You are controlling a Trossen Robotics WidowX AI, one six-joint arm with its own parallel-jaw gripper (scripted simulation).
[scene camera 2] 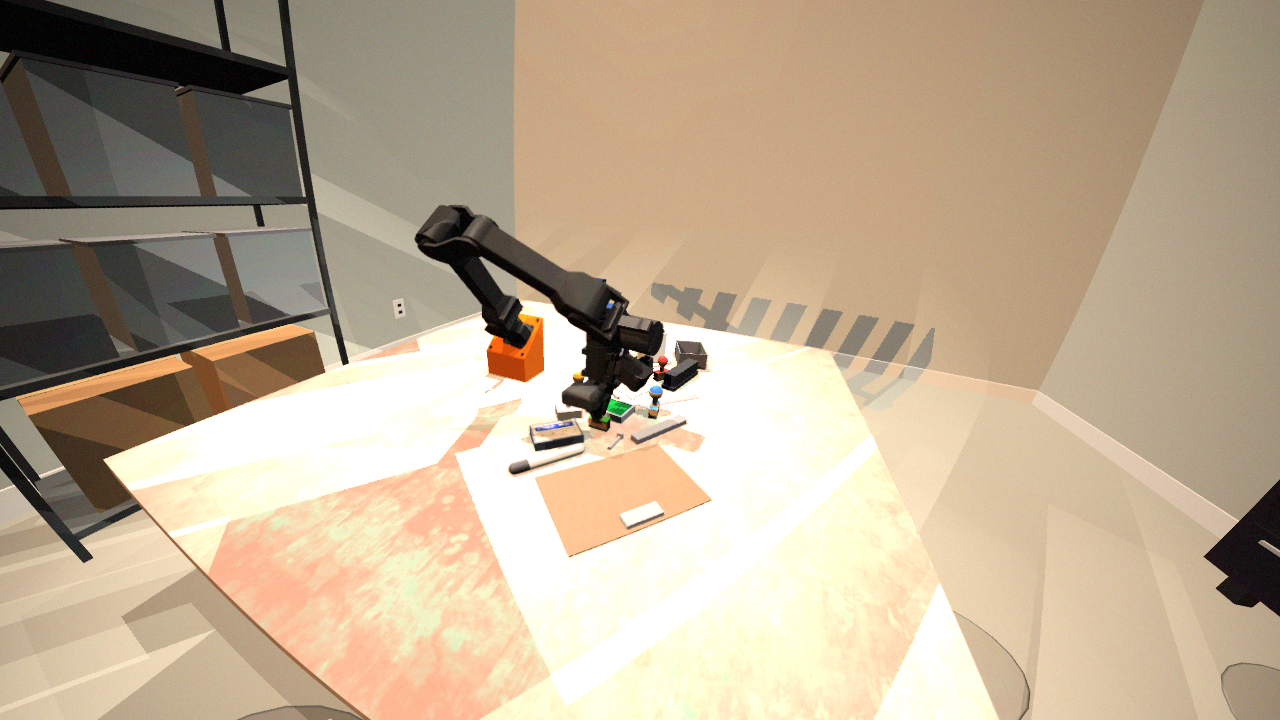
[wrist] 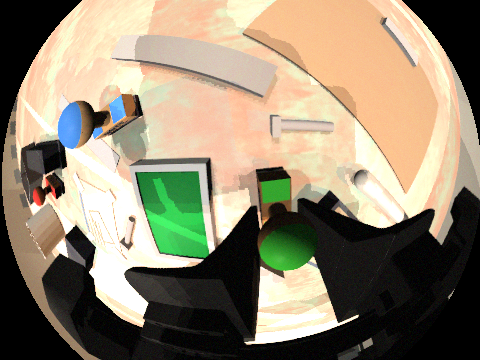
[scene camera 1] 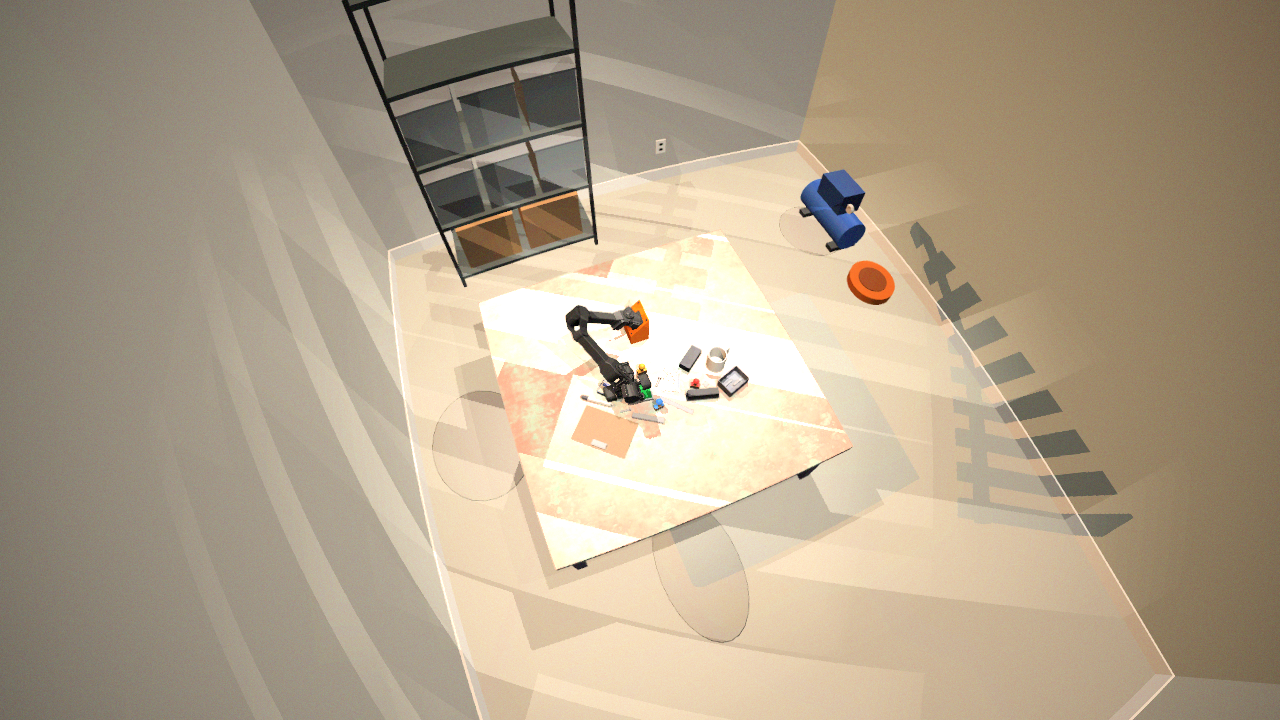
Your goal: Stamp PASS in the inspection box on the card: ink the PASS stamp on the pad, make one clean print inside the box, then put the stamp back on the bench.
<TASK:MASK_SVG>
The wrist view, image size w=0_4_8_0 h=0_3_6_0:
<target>my gripper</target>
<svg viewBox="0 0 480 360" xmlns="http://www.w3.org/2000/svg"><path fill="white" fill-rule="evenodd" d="M480 199L464 187L457 193L451 209L453 223L443 244L429 232L435 217L433 208L391 227L377 228L305 197L297 199L297 213L307 216L319 235L313 257L337 323L357 317L328 331L277 343L244 343L256 341L261 257L257 247L260 223L256 205L245 211L232 232L200 264L180 268L132 267L124 272L125 280L148 303L143 327L115 315L96 296L91 273L83 264L61 253L53 259L41 281L53 315L81 348L100 360L339 360L337 353L369 339L373 341L371 347L361 349L352 360L400 360L435 323L463 275L479 223Z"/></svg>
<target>green-knobbed stamp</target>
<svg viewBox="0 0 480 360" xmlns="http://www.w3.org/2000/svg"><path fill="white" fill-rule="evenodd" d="M256 168L257 197L259 197L261 229L259 237L257 237L260 257L269 267L279 269L279 271L292 271L292 269L303 267L315 255L317 245L319 245L317 244L317 237L319 235L316 233L315 225L311 223L311 220L307 219L307 216L292 212L291 176L288 175L283 167Z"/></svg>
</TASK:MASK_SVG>
